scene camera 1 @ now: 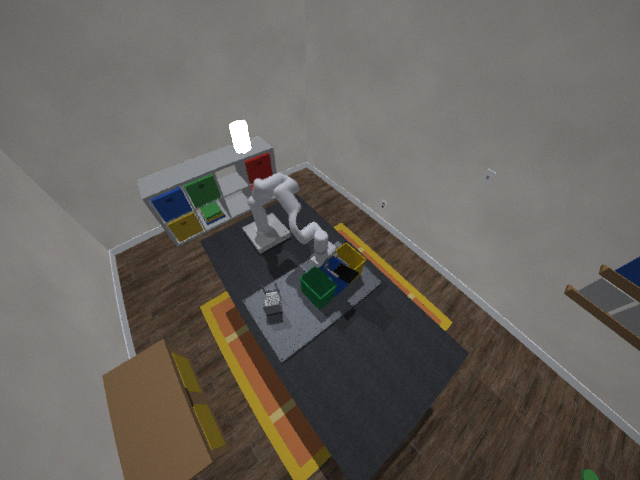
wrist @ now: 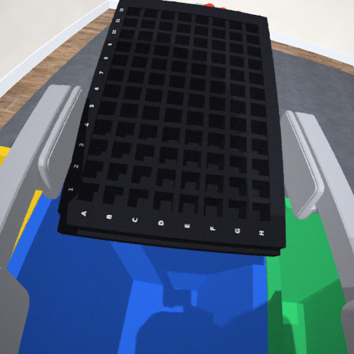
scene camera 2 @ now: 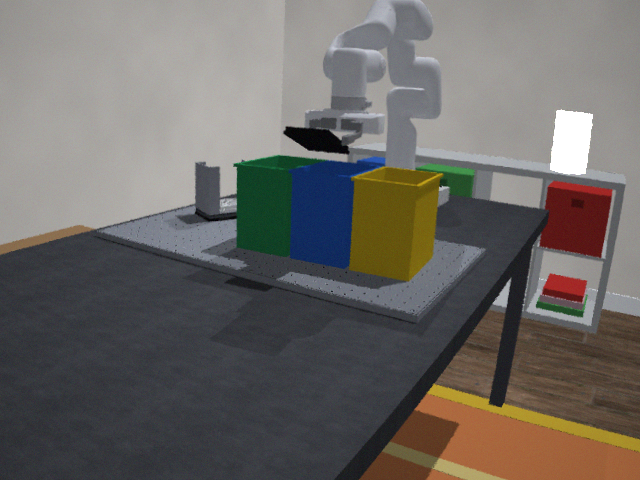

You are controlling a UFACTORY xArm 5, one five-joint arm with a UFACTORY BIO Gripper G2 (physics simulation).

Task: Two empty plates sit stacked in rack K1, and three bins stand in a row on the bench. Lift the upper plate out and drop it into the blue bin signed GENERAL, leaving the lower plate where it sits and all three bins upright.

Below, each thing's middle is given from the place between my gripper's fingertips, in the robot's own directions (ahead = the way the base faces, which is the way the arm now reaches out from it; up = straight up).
My hand is 1 cm short of the black well plate (scene camera 2: 321,140). The rest, counted from my hand: yellow bin (scene camera 2: 394,215): 15 cm below, 12 cm to the left, 10 cm behind; blue bin (scene camera 2: 322,193): 15 cm below, 7 cm behind, 1 cm to the right; green bin (scene camera 2: 264,186): 15 cm below, 14 cm to the right, 4 cm behind.
